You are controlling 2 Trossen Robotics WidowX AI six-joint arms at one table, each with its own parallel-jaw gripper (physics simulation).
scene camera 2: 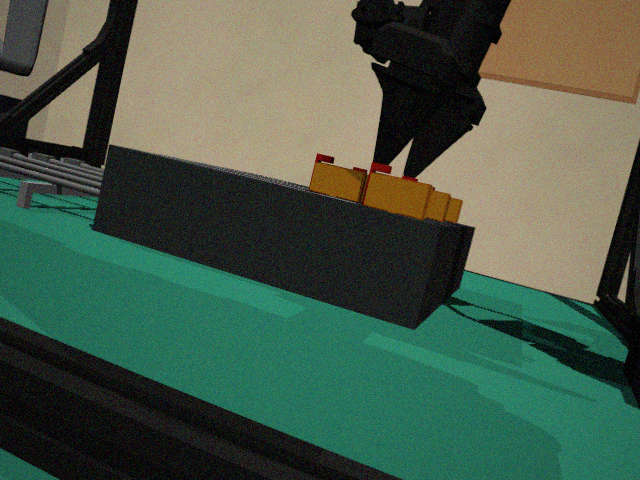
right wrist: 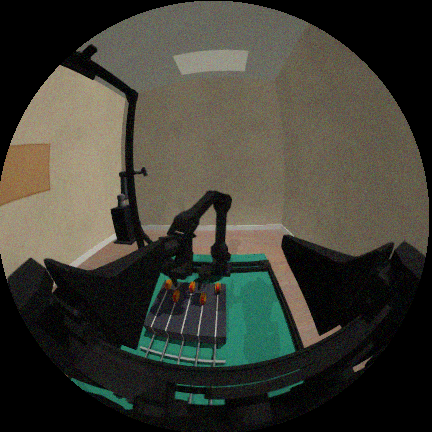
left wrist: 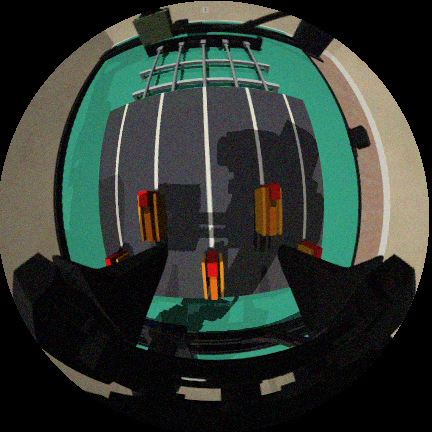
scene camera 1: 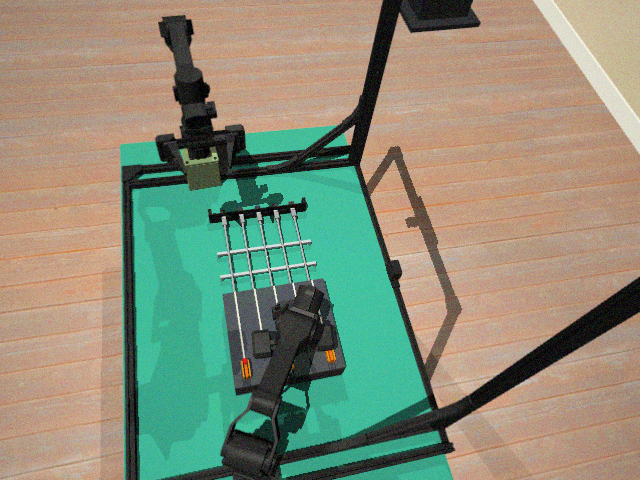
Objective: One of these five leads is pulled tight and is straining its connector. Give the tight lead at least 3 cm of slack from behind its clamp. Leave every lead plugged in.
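Frame: origin at the left arm's base, x ahead, y left, z up, level; millimetres.
Seen in the pictures: left gripper, fingertip midpoint: (scene camera 2: 394, 172) (right wrist: 187, 288) (left wrist: 224, 250); right gripper, fingertip midpoint: (right wrist: 224, 244) (scene camera 1: 208, 171); left arm's base at its link origin: (right wrist: 221, 266) (left wrist: 164, 341); right arm's base at its link origin: (scene camera 1: 198, 150).
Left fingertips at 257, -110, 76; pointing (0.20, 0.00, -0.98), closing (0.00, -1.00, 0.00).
Pixels of each thing's top centre, then the offset from my left fingertips to it, as dx, dy, dz. "*": a spot on its surface instead.
- black strip at a spot on its surface: (scene camera 1: 250, 211) * +448, +65, -60
- dark block at a spot on its surface: (left wrist: 185, 125) * +118, +39, -32
- middle lead at a spot on its surface: (left wrist: 205, 140) * +98, +17, -32
- middle clamp at its top centre: (scene camera 2: 426, 188) (left wrist: 213, 282) -33, +8, -8
Five white leads run side by side from grey plugs at a black strip (scene camera 1: 250, 211) (left wrist: 215, 44) over a dark block (scene camera 1: 248, 315) (scene camera 2: 258, 242) (left wrist: 185, 125) to orange clamps with red tops. The middle lead (left wrist: 205, 140) ends at the middle clamp (left wrist: 213, 280). All leads look nearly straight; I cannot tell which is tight. The plugs appear seated. My left gripper (scene camera 2: 393, 169) (left wrist: 224, 250) is open and empty, pointing down, its tips close above the clamps, at either side of the middle clamp in its wrist view. My right gripper is open and empty, far behind the strip.
Two thin grey bars cross the leads between strip and block. Orange clamps (left wrist: 151, 216) (left wrist: 268, 210) stand beside the middle lead; the outer clamps (scene camera 1: 246, 368) (scene camera 1: 330, 355) stand near the block's corners. An olive box (scene camera 1: 204, 173) shows at the right arm. A black frame surrounds the green table.
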